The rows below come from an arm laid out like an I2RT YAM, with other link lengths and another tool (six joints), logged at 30 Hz.
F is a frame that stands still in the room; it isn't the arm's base.
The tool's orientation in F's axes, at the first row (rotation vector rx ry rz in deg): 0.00 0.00 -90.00
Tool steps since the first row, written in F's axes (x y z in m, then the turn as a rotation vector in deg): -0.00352 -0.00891 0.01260 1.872 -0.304 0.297; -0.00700 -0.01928 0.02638 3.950 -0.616 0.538; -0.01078 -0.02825 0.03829 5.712 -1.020 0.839; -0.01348 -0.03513 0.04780 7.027 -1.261 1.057; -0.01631 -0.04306 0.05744 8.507 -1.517 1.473; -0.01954 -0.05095 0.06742 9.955 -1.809 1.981
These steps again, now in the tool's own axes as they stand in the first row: 0.00891 -0.00352 0.01260 0.304 1.872 0.297; 0.01928 -0.00700 0.02638 0.616 3.950 0.538; 0.02825 -0.01078 0.03829 1.020 5.712 0.839; 0.03513 -0.01348 0.04780 1.261 7.027 1.057; 0.04306 -0.01631 0.05744 1.517 8.507 1.473; 0.05095 -0.01954 0.06742 1.809 9.955 1.981
